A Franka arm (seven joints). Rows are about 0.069 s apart.
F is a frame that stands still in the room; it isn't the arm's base.
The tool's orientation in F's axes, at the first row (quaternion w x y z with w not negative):
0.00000 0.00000 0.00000 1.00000
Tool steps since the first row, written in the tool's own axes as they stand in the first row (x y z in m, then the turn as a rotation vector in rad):
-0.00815 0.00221 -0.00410 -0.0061 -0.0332 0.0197
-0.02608 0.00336 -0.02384 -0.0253 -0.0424 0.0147
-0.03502 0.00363 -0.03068 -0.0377 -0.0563 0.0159
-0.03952 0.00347 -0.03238 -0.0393 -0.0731 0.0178
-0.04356 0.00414 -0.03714 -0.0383 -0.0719 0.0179
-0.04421 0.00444 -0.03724 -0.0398 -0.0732 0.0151
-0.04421 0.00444 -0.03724 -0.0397 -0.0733 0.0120
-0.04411 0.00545 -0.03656 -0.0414 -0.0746 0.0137
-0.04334 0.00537 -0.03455 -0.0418 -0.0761 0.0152
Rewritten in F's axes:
0.00815 -0.00221 -0.00410 0.0061 0.0332 0.0197
0.02608 -0.00336 -0.02384 0.0253 0.0424 0.0147
0.03502 -0.00363 -0.03068 0.0377 0.0563 0.0159
0.03952 -0.00347 -0.03238 0.0393 0.0731 0.0178
0.04356 -0.00414 -0.03714 0.0383 0.0719 0.0179
0.04421 -0.00444 -0.03724 0.0398 0.0732 0.0151
0.04421 -0.00444 -0.03724 0.0397 0.0733 0.0120
0.04411 -0.00545 -0.03656 0.0414 0.0746 0.0137
0.04334 -0.00537 -0.03455 0.0418 0.0761 0.0152

